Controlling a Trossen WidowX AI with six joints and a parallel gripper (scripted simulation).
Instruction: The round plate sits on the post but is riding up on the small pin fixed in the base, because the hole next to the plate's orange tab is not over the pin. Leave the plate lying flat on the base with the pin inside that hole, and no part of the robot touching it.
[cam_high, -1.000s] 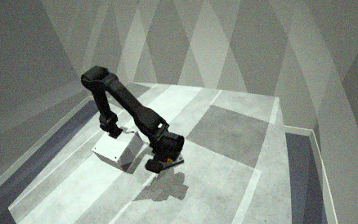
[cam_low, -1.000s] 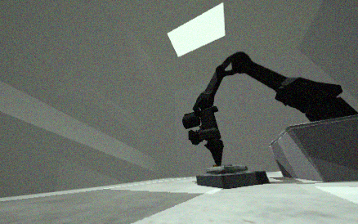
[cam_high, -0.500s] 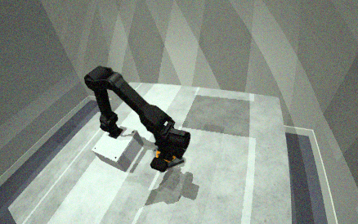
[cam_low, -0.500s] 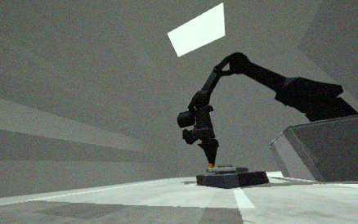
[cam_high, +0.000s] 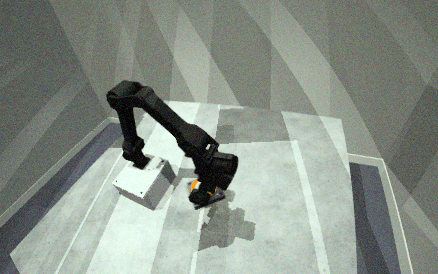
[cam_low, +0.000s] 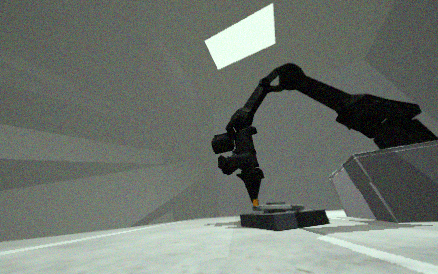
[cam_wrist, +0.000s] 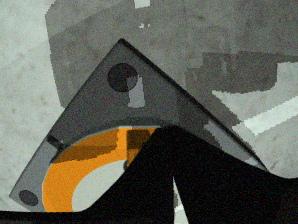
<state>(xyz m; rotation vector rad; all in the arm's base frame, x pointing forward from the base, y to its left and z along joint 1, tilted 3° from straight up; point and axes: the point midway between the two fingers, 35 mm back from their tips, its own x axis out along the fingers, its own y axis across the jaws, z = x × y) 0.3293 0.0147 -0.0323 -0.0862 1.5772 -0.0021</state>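
My gripper tip is 30 mm past the round orange plate, 10 mm to the right of it and 10 mm above it. The rest, counted from my gripper tip: dark grey square base 50 mm behind, 20 mm to the left, 20 mm below.
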